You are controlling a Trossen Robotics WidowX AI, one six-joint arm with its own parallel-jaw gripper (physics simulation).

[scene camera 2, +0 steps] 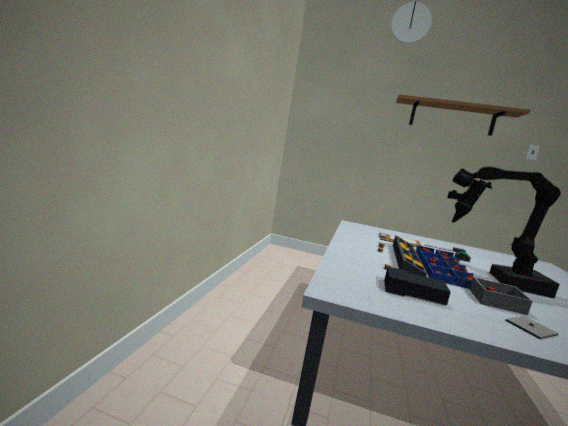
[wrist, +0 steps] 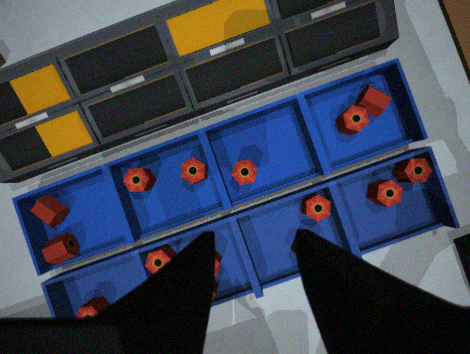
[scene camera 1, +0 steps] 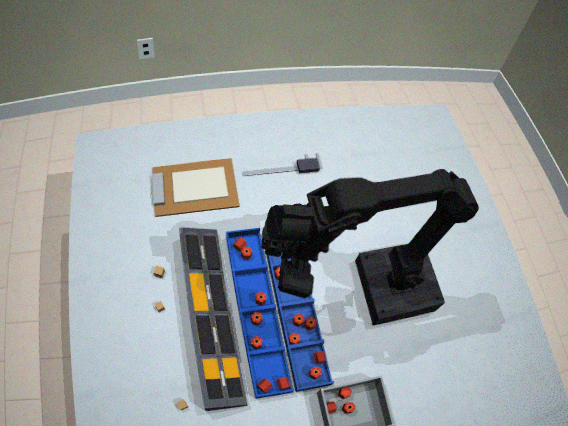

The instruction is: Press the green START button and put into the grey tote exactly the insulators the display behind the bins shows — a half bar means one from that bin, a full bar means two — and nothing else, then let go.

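My gripper [scene camera 1: 296,292] [scene camera 2: 454,220] [wrist: 255,241] is open and empty, high above the bin row nearer the robot's base. The grey display [scene camera 1: 212,315] [wrist: 117,55] shows one full yellow bar in the second cell from the top of its left column in scene camera 1, and half bars in both bottom cells. Red hexagonal insulators [scene camera 1: 261,298] [wrist: 244,172] lie in two rows of blue bins [scene camera 1: 267,365] [wrist: 270,130]. The grey tote [scene camera 1: 386,402] [scene camera 2: 505,302] holds three insulators in scene camera 1. The green START button [scene camera 2: 464,254] is hidden behind the arm in scene camera 1.
A clipboard [scene camera 1: 200,185] and a grey caliper [scene camera 1: 308,165] lie beyond the bins. Small tan blocks [scene camera 1: 159,271] lie behind the display. A long black box [scene camera 2: 416,287] stands near the table edge, and a flat plate [scene camera 2: 532,327] lies beside the tote.
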